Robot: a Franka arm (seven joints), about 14 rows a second.
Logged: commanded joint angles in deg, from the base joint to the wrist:
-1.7, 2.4, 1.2, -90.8, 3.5, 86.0, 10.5
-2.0, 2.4, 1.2, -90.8, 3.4, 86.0, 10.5
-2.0, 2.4, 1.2, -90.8, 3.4, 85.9, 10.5
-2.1, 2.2, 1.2, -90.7, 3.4, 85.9, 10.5
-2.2, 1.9, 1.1, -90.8, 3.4, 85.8, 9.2
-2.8, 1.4, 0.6, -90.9, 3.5, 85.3, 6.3
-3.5, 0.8, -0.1, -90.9, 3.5, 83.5, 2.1
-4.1, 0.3, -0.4, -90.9, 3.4, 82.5, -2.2
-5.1, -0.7, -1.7, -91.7, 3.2, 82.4, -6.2
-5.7, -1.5, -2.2, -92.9, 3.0, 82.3, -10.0
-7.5, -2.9, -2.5, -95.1, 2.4, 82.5, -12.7
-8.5, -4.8, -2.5, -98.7, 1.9, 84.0, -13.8
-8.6, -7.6, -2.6, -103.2, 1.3, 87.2, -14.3
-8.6, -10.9, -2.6, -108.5, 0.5, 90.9, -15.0
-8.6, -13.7, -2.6, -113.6, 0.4, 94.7, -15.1
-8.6, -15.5, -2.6, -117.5, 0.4, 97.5, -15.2
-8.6, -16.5, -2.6, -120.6, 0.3, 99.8, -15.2
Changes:
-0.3, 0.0, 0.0, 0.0, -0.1, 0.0, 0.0
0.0, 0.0, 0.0, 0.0, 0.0, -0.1, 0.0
-0.1, -0.2, 0.0, 0.1, 0.0, 0.0, 0.0
-0.1, -0.3, -0.1, -0.1, 0.0, -0.1, -1.3
-0.6, -0.5, -0.5, -0.1, 0.1, -0.5, -2.9
-0.7, -0.6, -0.7, 0.0, 0.0, -1.8, -4.2
-0.6, -0.5, -0.3, 0.0, -0.1, -1.0, -4.3
-1.0, -1.0, -1.3, -0.8, -0.2, -0.1, -4.0
-0.6, -0.8, -0.5, -1.2, -0.2, -0.1, -3.8
-1.8, -1.4, -0.3, -2.2, -0.6, 0.2, -2.7
-1.0, -1.9, 0.0, -3.6, -0.5, 1.5, -1.1
-0.1, -2.8, -0.1, -4.5, -0.6, 3.2, -0.5
0.0, -3.3, 0.0, -5.3, -0.8, 3.7, -0.7
0.0, -2.8, 0.0, -5.1, -0.1, 3.8, -0.1
0.0, -1.8, 0.0, -3.9, 0.0, 2.8, -0.1
0.0, -1.0, 0.0, -3.1, -0.1, 2.3, 0.0

